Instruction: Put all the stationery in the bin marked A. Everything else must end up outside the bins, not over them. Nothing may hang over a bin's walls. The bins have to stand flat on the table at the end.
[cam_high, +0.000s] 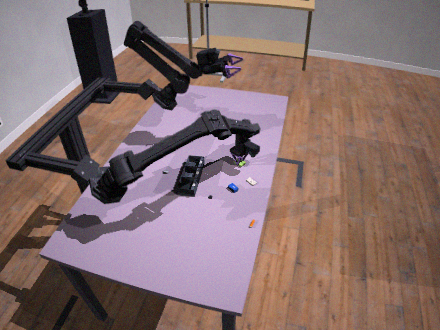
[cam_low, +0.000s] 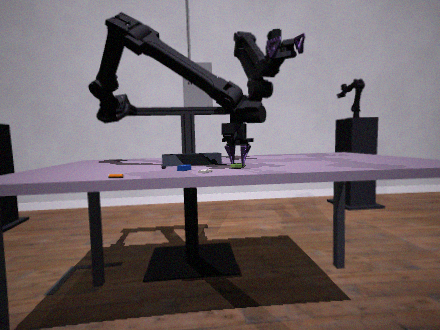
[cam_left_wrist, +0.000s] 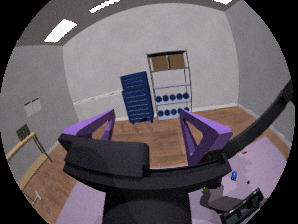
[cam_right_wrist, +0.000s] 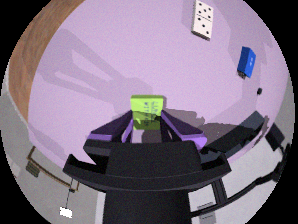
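My right gripper is now 22 cm past the dark bin and 16 cm to the left of it. The rest, counted from my right hand: black item 27 cm to the right, 10 cm behind, 1 cm below; then green item 1 cm below; then blue item 19 cm to the right, 1 cm below, 1 cm behind.
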